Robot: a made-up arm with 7 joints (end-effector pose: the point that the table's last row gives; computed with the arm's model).
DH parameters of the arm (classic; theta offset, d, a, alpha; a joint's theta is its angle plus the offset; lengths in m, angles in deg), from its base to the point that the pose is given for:
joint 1: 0 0.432 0 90
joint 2: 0 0.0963 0 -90
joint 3: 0 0.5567 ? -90
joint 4: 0 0.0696 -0.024 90
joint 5: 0 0.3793 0 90
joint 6: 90 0.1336 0.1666 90
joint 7: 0 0.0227 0 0
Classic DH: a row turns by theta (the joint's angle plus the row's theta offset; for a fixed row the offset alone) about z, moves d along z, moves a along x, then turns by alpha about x.
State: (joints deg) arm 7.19 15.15 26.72 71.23 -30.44 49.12 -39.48
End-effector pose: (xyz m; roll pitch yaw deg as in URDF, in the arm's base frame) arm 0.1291 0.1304 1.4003 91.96 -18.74 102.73
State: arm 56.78 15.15 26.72 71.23 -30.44 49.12 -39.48
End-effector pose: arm -0.0156 0.1829 1.4003 91.96 -18.74 152.32
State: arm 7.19 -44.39 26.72 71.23 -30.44 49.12 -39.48
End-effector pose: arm 0.8865 0.2260 0.7983 154.11 -13.98 83.44
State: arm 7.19 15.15 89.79 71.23 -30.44 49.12 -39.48
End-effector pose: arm -0.2849 0.3154 1.2953 101.21 -5.87 162.02
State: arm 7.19 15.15 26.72 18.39 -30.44 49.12 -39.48
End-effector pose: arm -0.2714 -0.1180 1.4901 35.51 -24.57 131.84
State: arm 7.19 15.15 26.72 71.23 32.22 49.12 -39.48
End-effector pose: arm 0.2614 0.0656 1.2956 107.71 -70.11 126.32
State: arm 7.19 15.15 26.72 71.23 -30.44 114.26 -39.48
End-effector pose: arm -0.0235 0.0531 1.3410 40.73 2.08 147.97
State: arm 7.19 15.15 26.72 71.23 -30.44 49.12 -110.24
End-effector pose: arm 0.1291 0.1304 1.4003 93.01 51.97 105.73
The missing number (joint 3, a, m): 0.0265
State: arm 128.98 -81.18 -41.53 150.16 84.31 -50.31 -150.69
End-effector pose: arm -0.0411 0.1288 0.2028 -89.69 -21.82 88.86
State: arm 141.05 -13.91 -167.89 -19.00 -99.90 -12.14 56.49
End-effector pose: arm -0.3772 0.3920 1.3398 -102.64 0.01 151.15
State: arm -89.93 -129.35 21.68 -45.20 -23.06 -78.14 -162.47
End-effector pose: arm -0.2784 -0.7746 -0.0239 -123.92 -61.58 16.81
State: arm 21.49 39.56 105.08 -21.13 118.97 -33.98 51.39
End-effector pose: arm -0.6561 -0.5506 1.1119 -158.75 -2.64 -164.58
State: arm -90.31 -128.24 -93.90 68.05 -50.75 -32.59 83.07
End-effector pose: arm -0.5675 -0.7071 0.0395 -21.73 -4.64 -77.36
